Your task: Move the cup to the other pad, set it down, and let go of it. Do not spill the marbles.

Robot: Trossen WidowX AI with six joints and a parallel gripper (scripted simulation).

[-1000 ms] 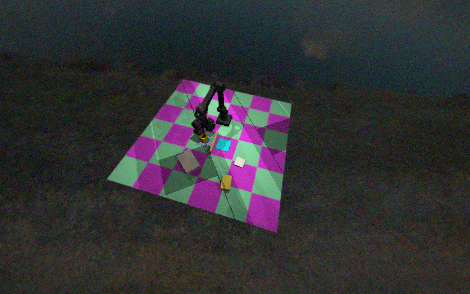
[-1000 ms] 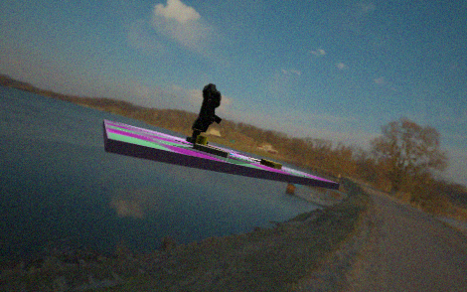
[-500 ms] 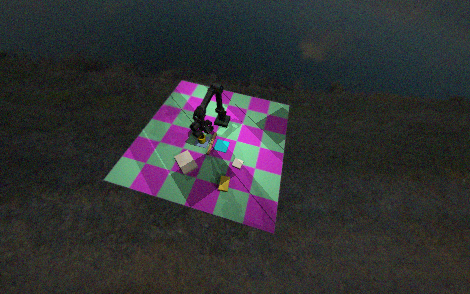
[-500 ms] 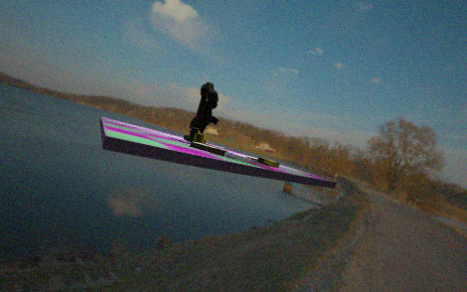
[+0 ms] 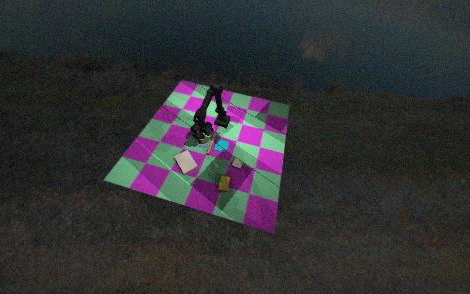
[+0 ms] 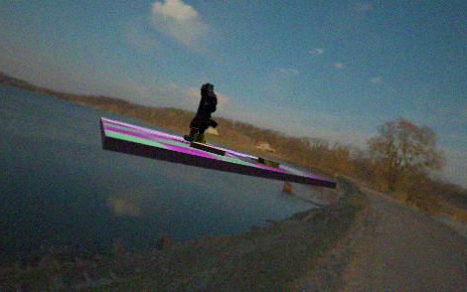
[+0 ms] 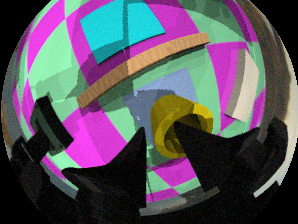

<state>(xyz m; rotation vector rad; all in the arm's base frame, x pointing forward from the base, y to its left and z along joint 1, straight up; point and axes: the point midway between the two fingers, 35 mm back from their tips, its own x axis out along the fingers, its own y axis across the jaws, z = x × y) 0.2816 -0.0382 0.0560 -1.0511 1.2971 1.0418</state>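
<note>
Now: gripper tip 20 mm short of the yellow cup, 20 mm above it and 10 mm to the left of it. Also, from my gripper tip: thin orange strip: 80 mm to the left, 60 mm below, 10 mm ahead; pale blue pad: 60 mm below, 30 mm ahead, 10 mm to the right; cyan pad: 170 mm to the left, 60 mm below.
</note>
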